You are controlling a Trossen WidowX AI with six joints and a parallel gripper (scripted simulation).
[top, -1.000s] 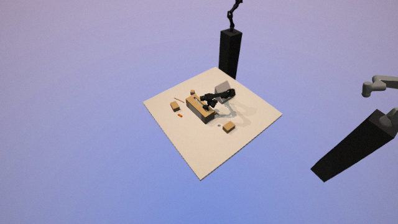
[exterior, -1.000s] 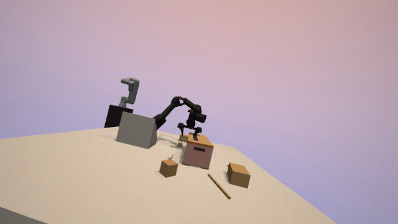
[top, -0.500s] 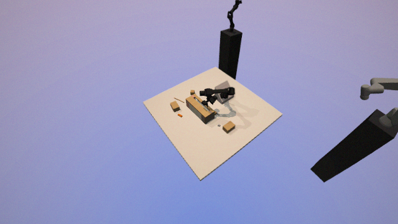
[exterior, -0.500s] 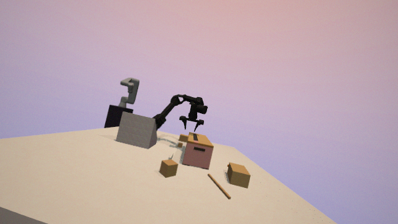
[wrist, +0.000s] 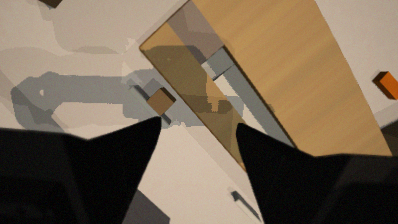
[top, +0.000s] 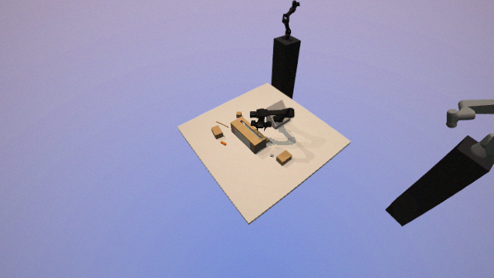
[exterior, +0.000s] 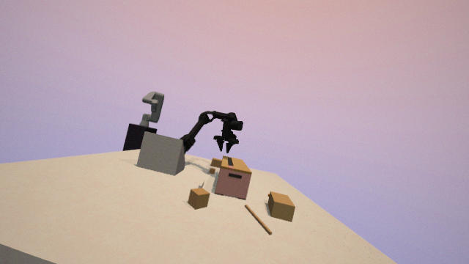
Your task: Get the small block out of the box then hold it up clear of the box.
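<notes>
My gripper tip is 50 mm past the brown cube, 30 mm to the right of it and 140 mm above it. Also, from my gripper tip: orange piece 320 mm ahead, 190 mm to the right, 160 mm below; grey block 10 mm ahead, 200 mm to the left, 150 mm below; long wooden box 40 mm ahead, 110 mm to the right, 100 mm below.
</notes>
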